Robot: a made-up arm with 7 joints.
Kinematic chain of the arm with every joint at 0, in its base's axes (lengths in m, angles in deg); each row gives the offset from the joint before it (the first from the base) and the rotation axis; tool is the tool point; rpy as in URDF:
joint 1: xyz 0 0 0 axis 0.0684 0.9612 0.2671
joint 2: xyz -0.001 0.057 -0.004 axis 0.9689 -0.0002 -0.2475
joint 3: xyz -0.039 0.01 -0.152 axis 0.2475 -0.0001 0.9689
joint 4: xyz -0.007 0 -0.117 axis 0.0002 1 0
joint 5: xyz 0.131 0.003 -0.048 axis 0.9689 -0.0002 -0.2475
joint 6: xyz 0.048 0 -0.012 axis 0.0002 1 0
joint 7: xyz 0.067 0 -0.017 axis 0.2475 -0.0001 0.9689
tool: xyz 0 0 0 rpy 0 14.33 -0.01
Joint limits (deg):
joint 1: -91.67..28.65
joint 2: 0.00..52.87
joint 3: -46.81..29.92
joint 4: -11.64..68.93
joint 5: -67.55..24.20
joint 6: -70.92..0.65
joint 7: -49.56..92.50
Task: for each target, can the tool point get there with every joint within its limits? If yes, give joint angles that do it. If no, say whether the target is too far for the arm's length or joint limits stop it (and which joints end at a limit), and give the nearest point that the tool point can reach.
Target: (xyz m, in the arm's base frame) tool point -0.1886 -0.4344 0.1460
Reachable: no: joint limits stop it (at a limit: joint 1, joint 2, joint 3, joint 4, joint 5) | nearest point 0.1748 -0.2159 0.0682 | short by 0.431 m
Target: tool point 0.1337 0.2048 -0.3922
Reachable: yes | joints 4.82 32.04 -17.43 16.66 -59.51 -15.59 6.31
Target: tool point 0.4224 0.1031 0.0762
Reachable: yes | joints -73.10 42.62 -23.80 15.60 -52.78 -43.78 7.98
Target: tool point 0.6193 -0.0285 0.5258
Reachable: no: too far | nearest point 0.4225 0.0477 0.2032 | short by 0.385 m
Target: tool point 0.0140 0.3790 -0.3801
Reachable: yes | joints 8.90 39.56 5.20 56.85 2.50 -34.97 -10.77
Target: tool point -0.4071 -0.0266 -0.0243
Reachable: no: joint limits stop it (at a limit: joint 1, joint 3, joint 4, joint 5, joint 6) | nearest point -0.2520 -0.0059 -0.3993 | short by 0.406 m
